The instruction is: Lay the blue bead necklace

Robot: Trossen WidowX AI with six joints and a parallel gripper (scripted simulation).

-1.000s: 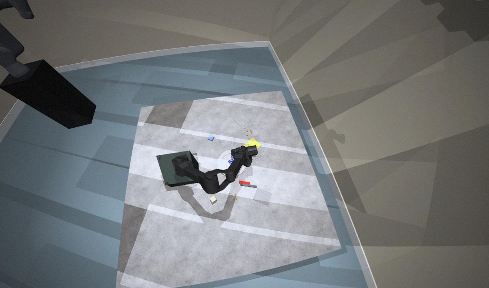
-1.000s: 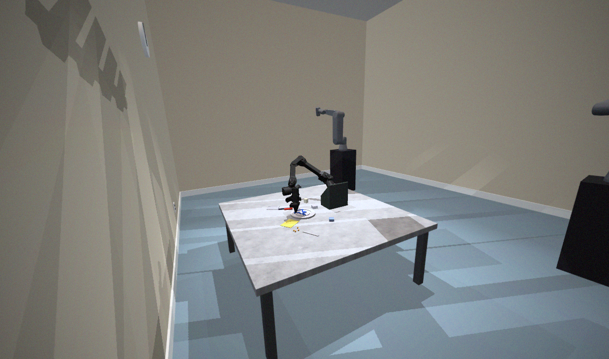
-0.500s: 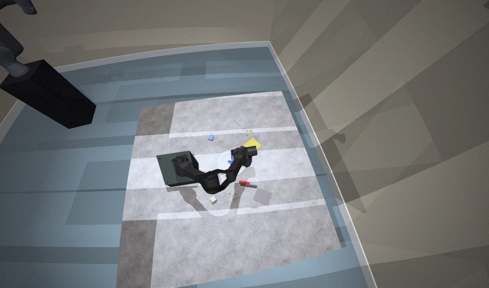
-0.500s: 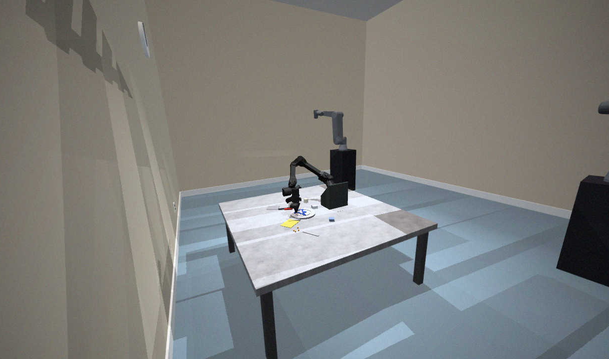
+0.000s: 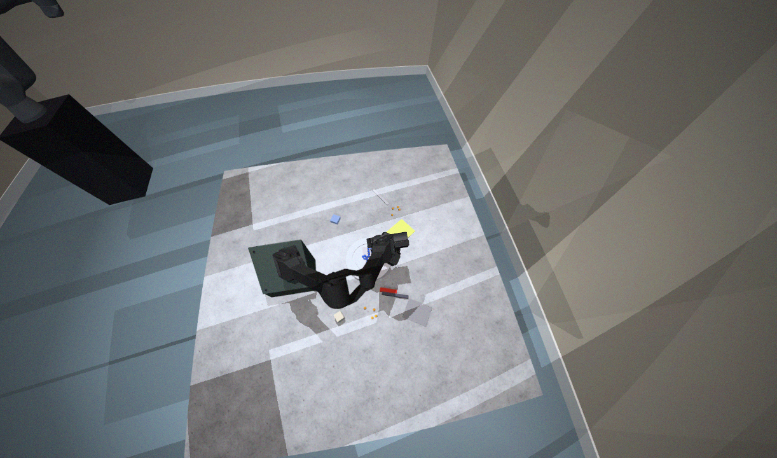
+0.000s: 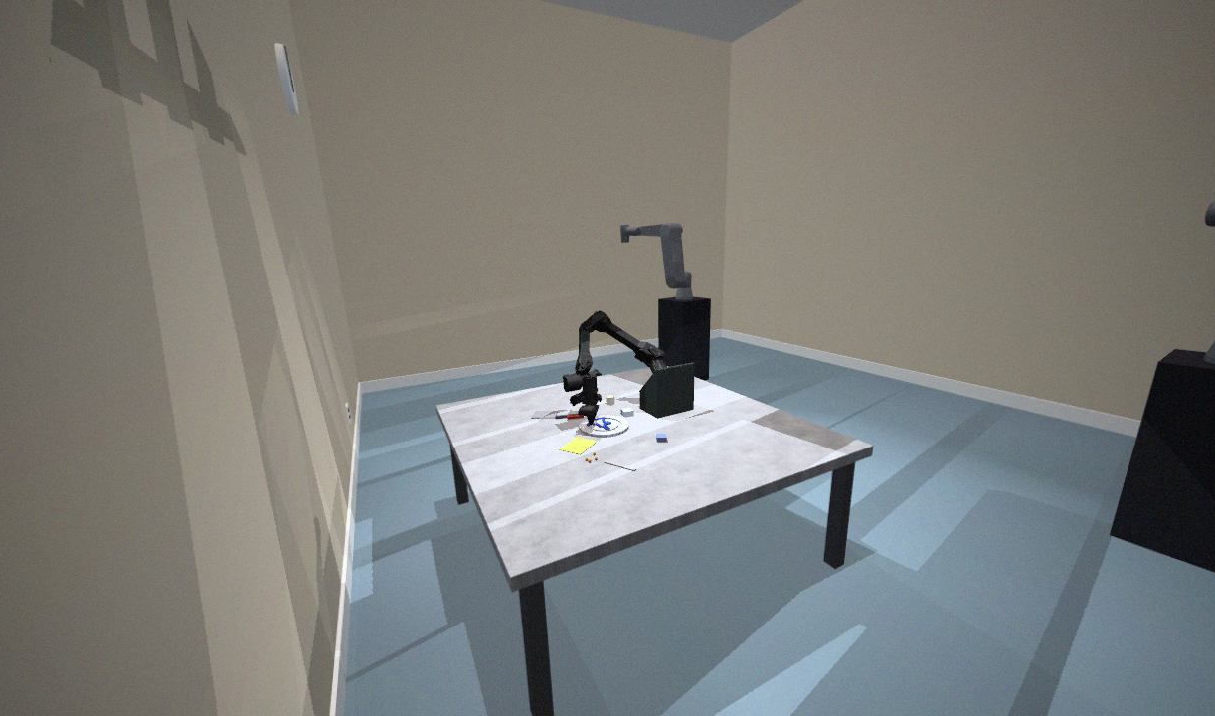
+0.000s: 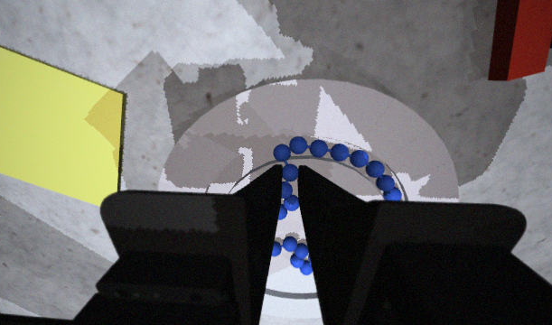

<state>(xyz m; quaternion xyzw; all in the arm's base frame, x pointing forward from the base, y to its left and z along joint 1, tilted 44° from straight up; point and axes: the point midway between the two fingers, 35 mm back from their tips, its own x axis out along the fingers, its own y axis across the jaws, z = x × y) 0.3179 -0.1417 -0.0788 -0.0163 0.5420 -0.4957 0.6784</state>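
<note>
The round white bead board is 5 cm behind my gripper tip, 3 cm to the left of it and 1 cm below it. The rest, counted from my gripper tip: grey square 9 cm ahead, 25 cm to the right, 1 cm below; yellow sheet 12 cm ahead, 12 cm to the left, 1 cm below; grey tool 1 cm ahead, 14 cm to the right, 1 cm below.
</note>
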